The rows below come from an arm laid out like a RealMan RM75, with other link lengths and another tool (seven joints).
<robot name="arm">
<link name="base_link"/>
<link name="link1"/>
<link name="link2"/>
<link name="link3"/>
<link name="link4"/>
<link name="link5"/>
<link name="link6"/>
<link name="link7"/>
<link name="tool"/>
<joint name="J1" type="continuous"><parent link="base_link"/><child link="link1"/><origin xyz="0 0 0.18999"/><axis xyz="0 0 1"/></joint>
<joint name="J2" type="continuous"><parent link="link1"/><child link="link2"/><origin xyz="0 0 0" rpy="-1.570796 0 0"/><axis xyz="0 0 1"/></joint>
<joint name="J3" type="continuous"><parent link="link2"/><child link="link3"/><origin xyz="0 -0.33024 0" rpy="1.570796 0 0"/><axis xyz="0 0 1"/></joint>
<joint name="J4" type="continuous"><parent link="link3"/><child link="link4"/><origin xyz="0 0 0" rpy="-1.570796 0 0"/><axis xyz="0 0 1"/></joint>
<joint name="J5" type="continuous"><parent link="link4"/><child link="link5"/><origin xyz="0 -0.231 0" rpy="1.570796 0 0"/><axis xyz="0 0 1"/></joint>
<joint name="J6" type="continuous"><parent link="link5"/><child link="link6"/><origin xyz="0 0 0" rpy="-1.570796 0 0"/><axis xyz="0 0 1"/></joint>
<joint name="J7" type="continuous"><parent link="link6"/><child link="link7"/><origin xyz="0 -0.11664 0" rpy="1.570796 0 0"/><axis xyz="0 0 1"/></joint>
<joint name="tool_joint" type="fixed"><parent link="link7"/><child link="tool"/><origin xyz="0.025 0.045 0.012" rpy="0 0.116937 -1.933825"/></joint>
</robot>
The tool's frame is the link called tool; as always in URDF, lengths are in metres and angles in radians. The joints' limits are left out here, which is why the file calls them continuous.
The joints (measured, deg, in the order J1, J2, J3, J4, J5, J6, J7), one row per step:
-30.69, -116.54, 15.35, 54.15, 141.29, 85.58, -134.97
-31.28, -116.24, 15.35, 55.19, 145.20, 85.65, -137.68
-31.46, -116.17, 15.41, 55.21, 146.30, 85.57, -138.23
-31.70, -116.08, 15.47, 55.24, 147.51, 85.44, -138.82
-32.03, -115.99, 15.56, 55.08, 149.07, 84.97, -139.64
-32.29, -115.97, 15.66, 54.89, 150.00, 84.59, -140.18
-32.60, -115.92, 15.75, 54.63, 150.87, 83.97, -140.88
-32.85, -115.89, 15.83, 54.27, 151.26, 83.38, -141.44
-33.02, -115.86, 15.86, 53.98, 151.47, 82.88, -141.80
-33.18, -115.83, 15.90, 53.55, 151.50, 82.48, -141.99
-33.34, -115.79, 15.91, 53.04, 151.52, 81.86, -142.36
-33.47, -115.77, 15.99, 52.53, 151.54, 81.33, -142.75
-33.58, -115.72, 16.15, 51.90, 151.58, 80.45, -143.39
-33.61, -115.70, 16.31, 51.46, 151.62, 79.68, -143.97
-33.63, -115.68, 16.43, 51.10, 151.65, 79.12, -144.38
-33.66, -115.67, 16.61, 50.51, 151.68, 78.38, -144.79
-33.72, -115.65, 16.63, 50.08, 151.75, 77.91, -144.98
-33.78, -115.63, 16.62, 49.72, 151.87, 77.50, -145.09
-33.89, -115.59, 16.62, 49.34, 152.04, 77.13, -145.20
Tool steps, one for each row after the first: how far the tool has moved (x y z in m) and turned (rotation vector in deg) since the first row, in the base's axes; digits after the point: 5 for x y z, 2 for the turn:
-0.00321, 0.00318, 0.00249, -1.52, 1.86, 3.05
-0.00429, 0.00407, 0.00192, -2.07, 2.39, 3.80
-0.00528, 0.00537, 0.00153, -2.61, 3.03, 4.60
-0.00703, 0.00751, 0.00036, -3.19, 3.83, 5.77
-0.00774, 0.00931, -0.00097, -3.55, 4.28, 6.46
-0.00853, 0.01190, -0.00185, -3.67, 4.69, 7.28
-0.00882, 0.01430, -0.00282, -3.62, 4.77, 7.84
-0.00915, 0.01607, -0.00336, -3.48, 4.81, 8.22
-0.00914, 0.01763, -0.00450, -3.45, 4.68, 8.40
-0.00963, 0.01955, -0.00549, -3.23, 4.49, 8.79
-0.01005, 0.02119, -0.00691, -3.15, 4.26, 9.18
-0.01126, 0.02334, -0.00826, -2.88, 4.08, 9.87
-0.01262, 0.02482, -0.00922, -2.59, 3.98, 10.53
-0.01367, 0.02585, -0.01006, -2.41, 3.89, 11.00
-0.01499, 0.02706, -0.01194, -2.30, 3.77, 11.53
-0.01586, 0.02790, -0.01315, -2.23, 3.69, 11.85
-0.01667, 0.02857, -0.01415, -2.18, 3.70, 12.10
-0.01720, 0.02948, -0.01520, -2.19, 3.73, 12.31

